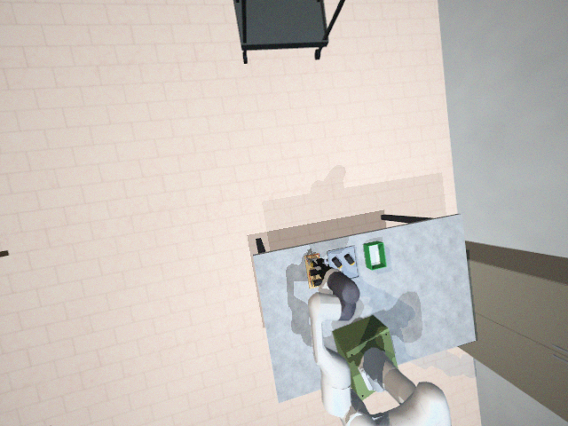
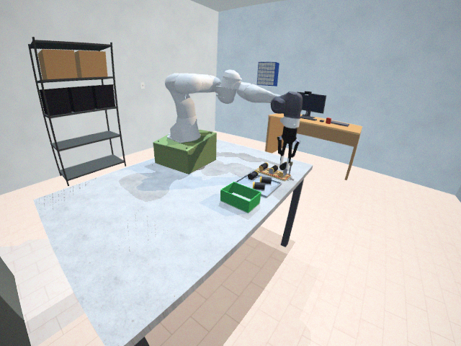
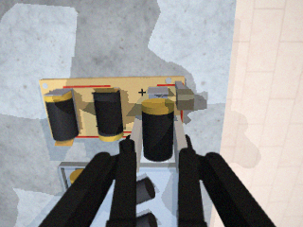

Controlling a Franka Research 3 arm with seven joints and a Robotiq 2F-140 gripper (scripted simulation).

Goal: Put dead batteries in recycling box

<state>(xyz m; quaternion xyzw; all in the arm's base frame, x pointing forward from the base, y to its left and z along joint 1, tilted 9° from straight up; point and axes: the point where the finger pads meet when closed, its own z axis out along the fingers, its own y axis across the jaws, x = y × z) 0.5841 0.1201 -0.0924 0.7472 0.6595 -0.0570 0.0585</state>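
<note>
The post is 60 mm below my hand, 30 mm to the left of it and 30 mm ahead of it. The rest, counted from my hand: grey tray (180 mm to the right, 90 mm below, 90 mm behind); green recycling box (380 mm to the right, 90 mm behind, 80 mm below).
</note>
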